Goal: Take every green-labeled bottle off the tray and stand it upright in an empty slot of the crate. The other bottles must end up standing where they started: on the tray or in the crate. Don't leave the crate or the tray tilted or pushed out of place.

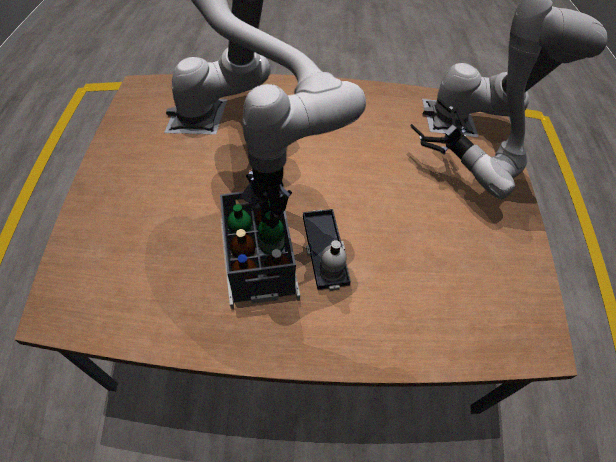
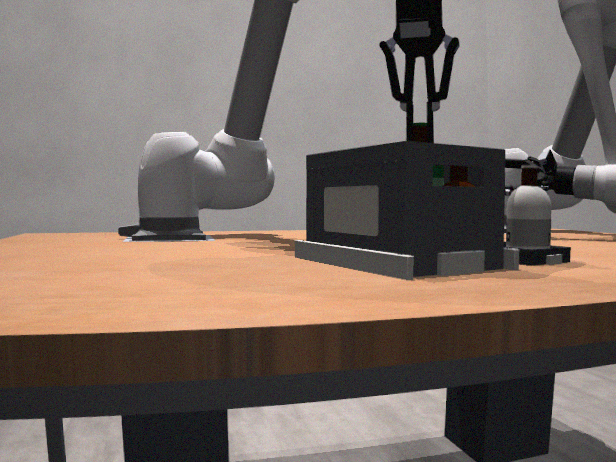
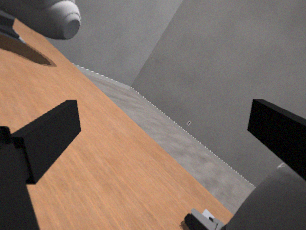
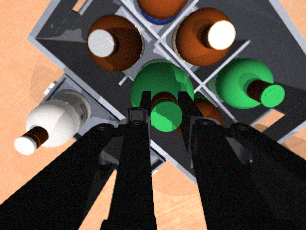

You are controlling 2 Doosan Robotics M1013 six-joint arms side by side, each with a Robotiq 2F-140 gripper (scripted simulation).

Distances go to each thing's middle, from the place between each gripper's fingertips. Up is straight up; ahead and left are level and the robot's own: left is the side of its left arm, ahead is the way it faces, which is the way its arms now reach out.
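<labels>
The crate [image 2: 381,197] is 50 cm ahead of my left gripper, 61 cm to the right of it and 9 cm below it. From the same gripper, the white bottle [image 4: 53,123] is 55 cm ahead, 39 cm to the right and 9 cm below. As for the tray [image 1: 321,228], my left gripper is 40 cm to the left of it, 47 cm short of it and 16 cm above it.
Counted from my right hand, the crate is 140 mm below, 40 mm to the right and 10 mm ahead. The white bottle is 180 mm to the left of my right hand, 60 mm ahead of it and 140 mm below it, while the tray is 210 mm below that hand, 170 mm to the left of it and 30 mm behind it.
</labels>
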